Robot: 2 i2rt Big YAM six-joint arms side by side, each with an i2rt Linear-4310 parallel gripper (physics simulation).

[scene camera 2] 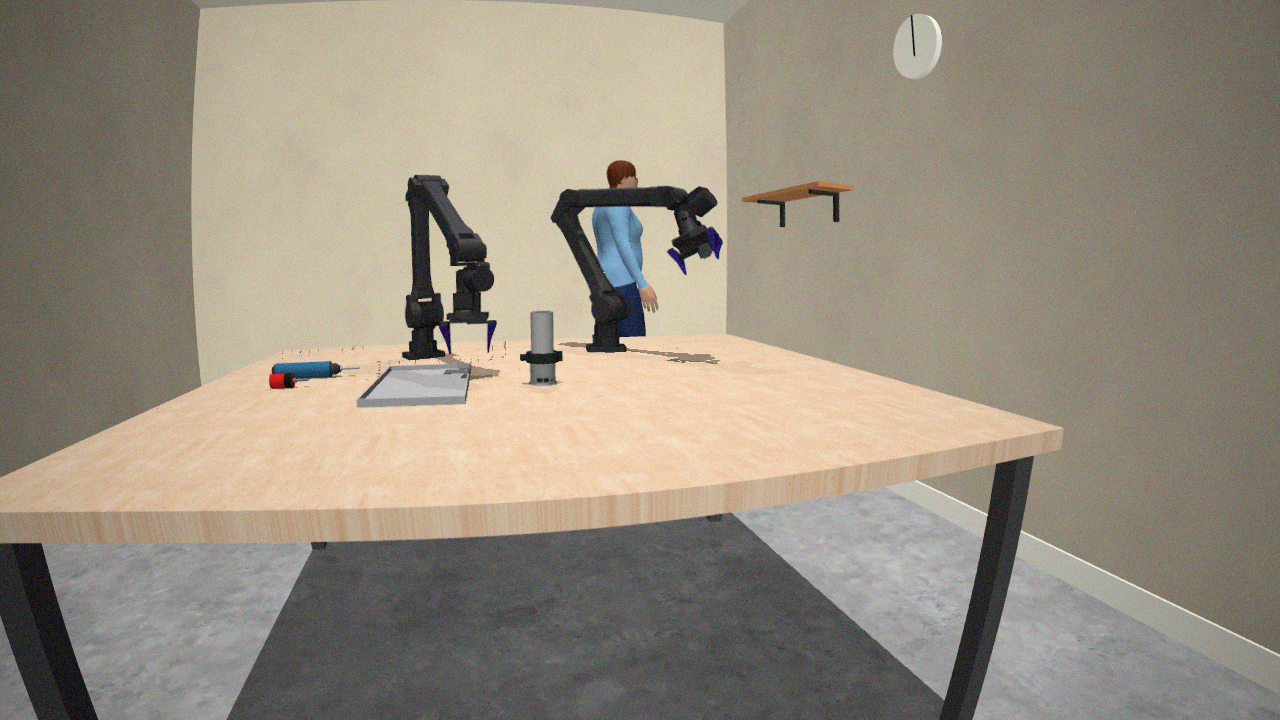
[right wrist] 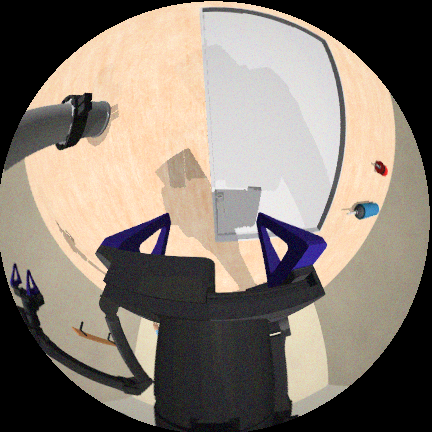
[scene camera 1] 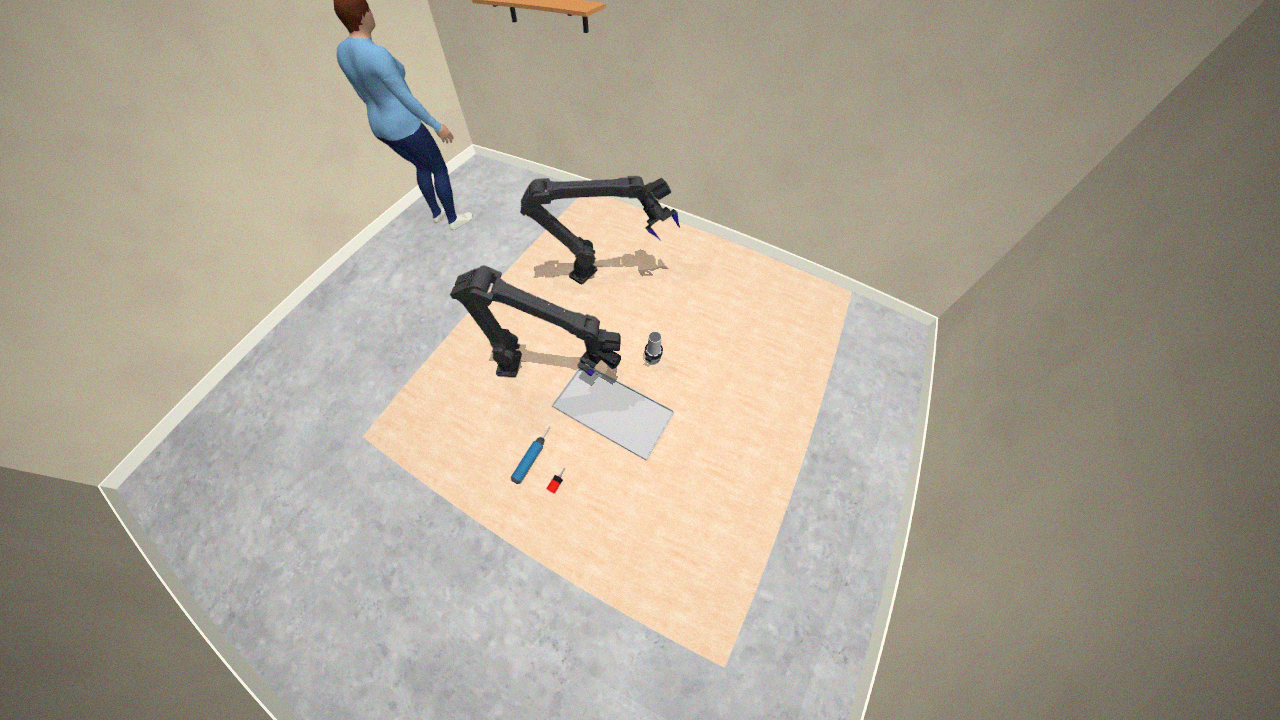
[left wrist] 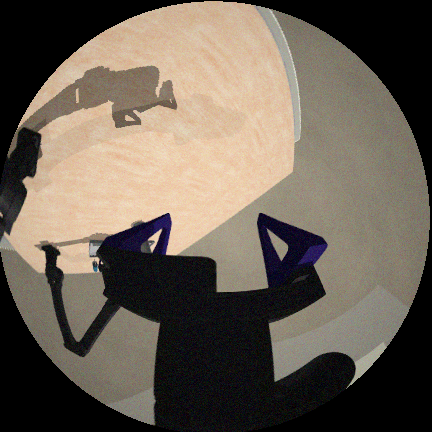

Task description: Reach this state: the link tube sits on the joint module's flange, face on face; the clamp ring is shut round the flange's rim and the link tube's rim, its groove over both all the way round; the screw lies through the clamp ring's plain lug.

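Where they show: left gripper, fingertip midpoint: (scene camera 2: 701, 266) (scene camera 1: 670, 234) (left wrist: 213, 217); right gripper, fingertip midpoint: (scene camera 2: 469, 353) (right wrist: 213, 216) (scene camera 1: 597, 366); left arm's base at its link origin: (scene camera 2: 606, 350) (scene camera 1: 583, 273); right arm's base at its link origin: (scene camera 2: 423, 356) (right wrist: 263, 287) (scene camera 1: 509, 364) (left wrist: 50, 249).
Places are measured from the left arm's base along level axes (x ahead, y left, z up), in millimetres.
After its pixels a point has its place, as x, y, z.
Observation:
The link tube (scene camera 1: 654, 340) {541, -199, 160} (scene camera 2: 541, 331) {559, -184, 119} (right wrist: 42, 122) stands upright over the joint module (scene camera 2: 542, 372) {563, -184, 29} (right wrist: 101, 119) {523, -210, 14}. The black clamp ring (scene camera 1: 654, 353) (scene camera 2: 528, 357) {552, -214, 61} (right wrist: 80, 122) {518, -217, 58} surrounds their joint; its lugs are too small to judge whether it is fully shut or holds a screw. A tiny grey shape (right wrist: 220, 195) {399, -381, 8} in the tray's corner may be the screw. My right gripper (scene camera 1: 601, 376) {394, -371, 51} (scene camera 2: 469, 351) {394, -371, 51} (right wrist: 213, 216) {394, -371, 51} is open and empty, pointing down low over the tray's near corner. My left gripper (scene camera 1: 665, 231) {322, 223, 261} (scene camera 2: 700, 264) {322, 223, 261} (left wrist: 213, 217) {322, 223, 261} is open and empty, high, away from the parts.
A shallow grey tray (scene camera 1: 626, 425) {624, -485, 4} (scene camera 2: 411, 402) {750, -438, 7} (right wrist: 270, 100) {534, -432, 4} lies beside the standing tube. A blue driver (scene camera 1: 528, 461) {435, -814, 38} (scene camera 2: 304, 368) {442, -805, 28} (right wrist: 369, 210) {429, -778, 38} and a short red driver (scene camera 1: 554, 484) {561, -818, 33} (scene camera 2: 281, 380) {572, -810, 21} (right wrist: 381, 168) lie beyond it. A person (scene camera 1: 380, 89) (scene camera 2: 617, 237) stands behind the arms.

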